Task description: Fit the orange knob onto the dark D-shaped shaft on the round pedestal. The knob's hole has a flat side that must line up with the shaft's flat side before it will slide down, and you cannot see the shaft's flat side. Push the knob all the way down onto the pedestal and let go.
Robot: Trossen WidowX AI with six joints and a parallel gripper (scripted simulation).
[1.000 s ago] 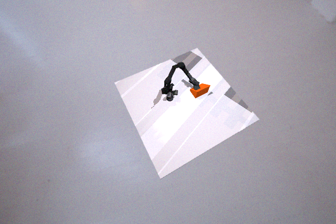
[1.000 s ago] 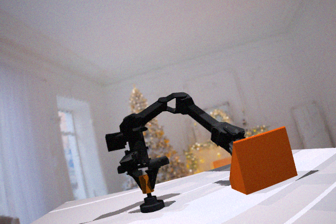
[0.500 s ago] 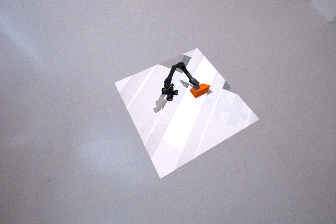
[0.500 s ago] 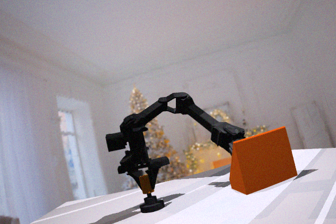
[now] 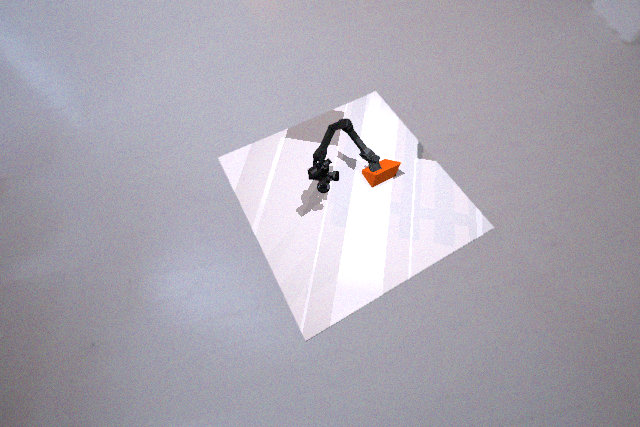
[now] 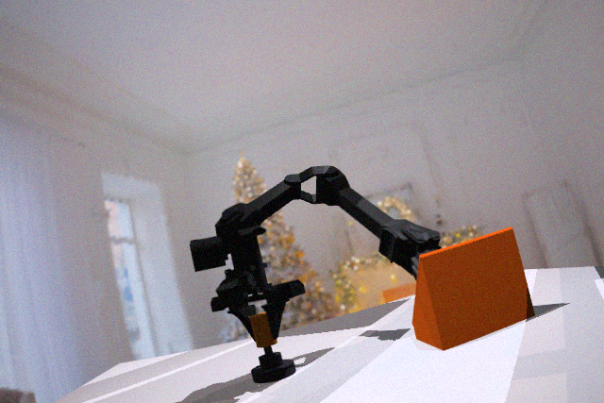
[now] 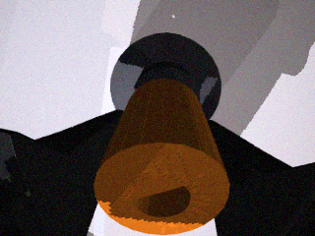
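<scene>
The orange knob is 2 cm above my gripper tip. Also, from my gripper tip: dark pedestal: 4 cm below.
</scene>
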